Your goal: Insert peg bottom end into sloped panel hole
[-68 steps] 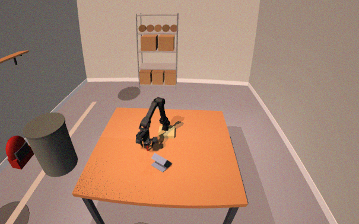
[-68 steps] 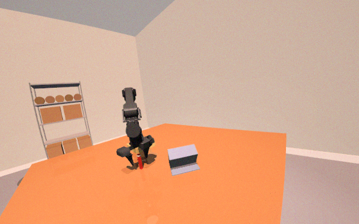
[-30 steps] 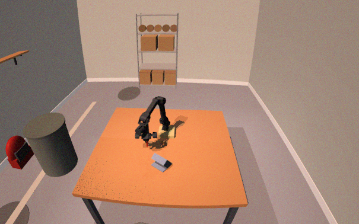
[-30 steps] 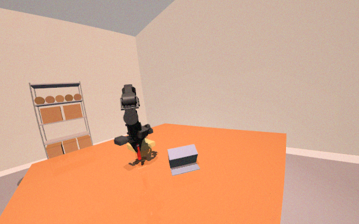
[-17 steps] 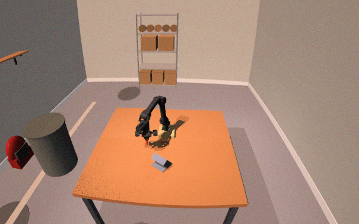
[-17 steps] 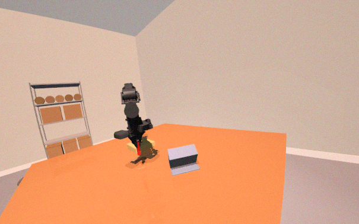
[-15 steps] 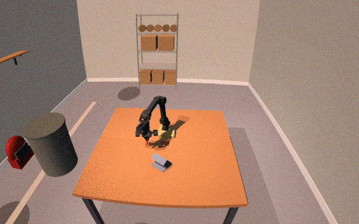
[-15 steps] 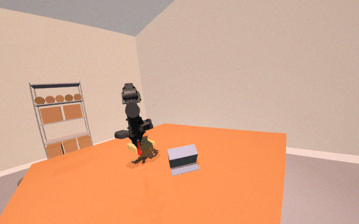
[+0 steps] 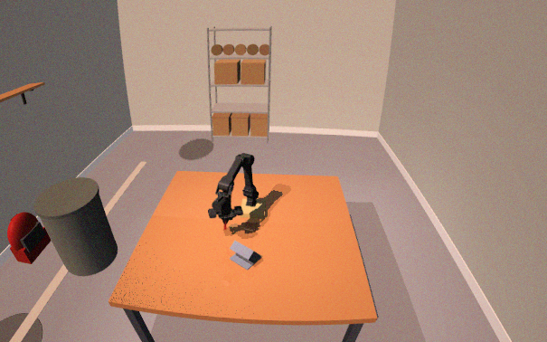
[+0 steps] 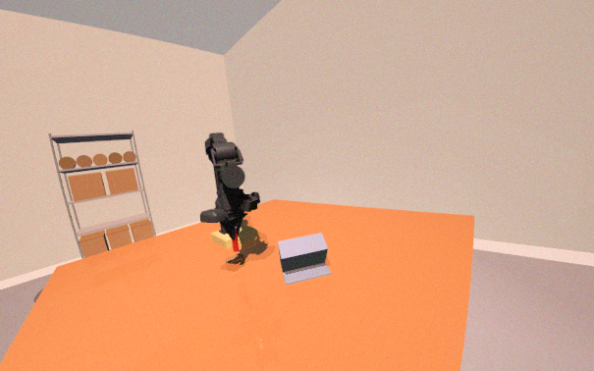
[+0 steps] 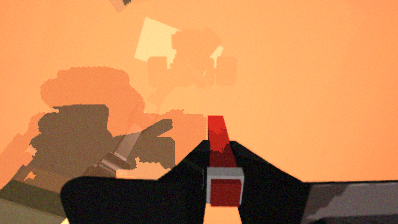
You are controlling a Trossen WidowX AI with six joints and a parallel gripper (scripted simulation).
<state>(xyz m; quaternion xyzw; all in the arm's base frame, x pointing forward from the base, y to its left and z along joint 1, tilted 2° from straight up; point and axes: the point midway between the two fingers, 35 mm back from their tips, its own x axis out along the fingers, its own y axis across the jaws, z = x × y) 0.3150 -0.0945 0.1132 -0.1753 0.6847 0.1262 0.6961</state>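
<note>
The panel lies 14 cm to the left of my gripper tip, 14 cm ahead of it and 7 cm below it. Round my gripper tip: peg (2 cm above).
</note>
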